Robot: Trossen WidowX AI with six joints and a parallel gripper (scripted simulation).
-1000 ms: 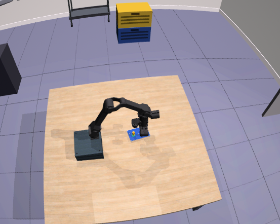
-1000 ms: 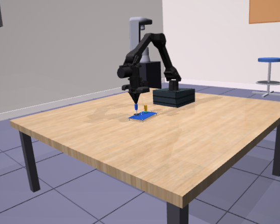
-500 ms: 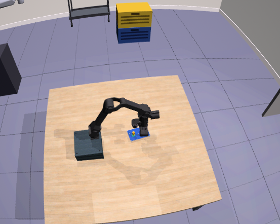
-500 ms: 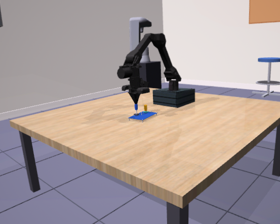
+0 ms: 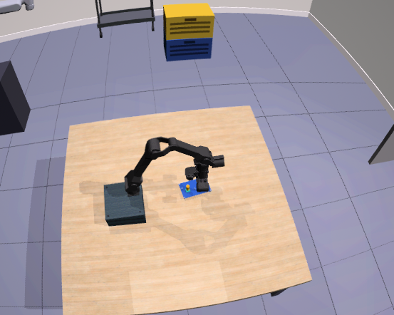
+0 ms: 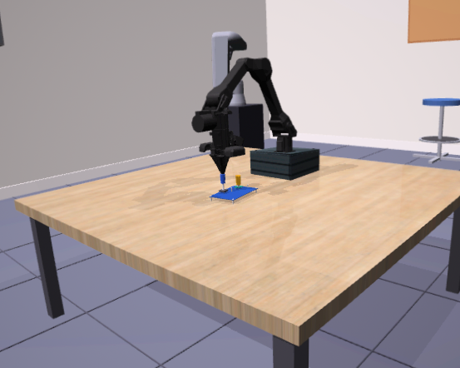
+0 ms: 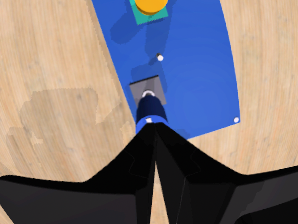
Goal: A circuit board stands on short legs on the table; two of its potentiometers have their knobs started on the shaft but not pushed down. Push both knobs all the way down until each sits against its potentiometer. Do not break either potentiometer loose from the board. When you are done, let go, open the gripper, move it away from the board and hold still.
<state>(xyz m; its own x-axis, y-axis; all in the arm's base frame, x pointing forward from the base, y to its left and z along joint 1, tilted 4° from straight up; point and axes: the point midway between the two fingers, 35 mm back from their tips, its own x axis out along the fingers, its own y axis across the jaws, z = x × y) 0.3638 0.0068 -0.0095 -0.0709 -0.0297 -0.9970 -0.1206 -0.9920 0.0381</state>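
The orange knob lies 70 mm behind my gripper tip, 10 mm to the left of it and 40 mm below it. The rest, counted from my gripper tip: blue knob: 10 mm below.
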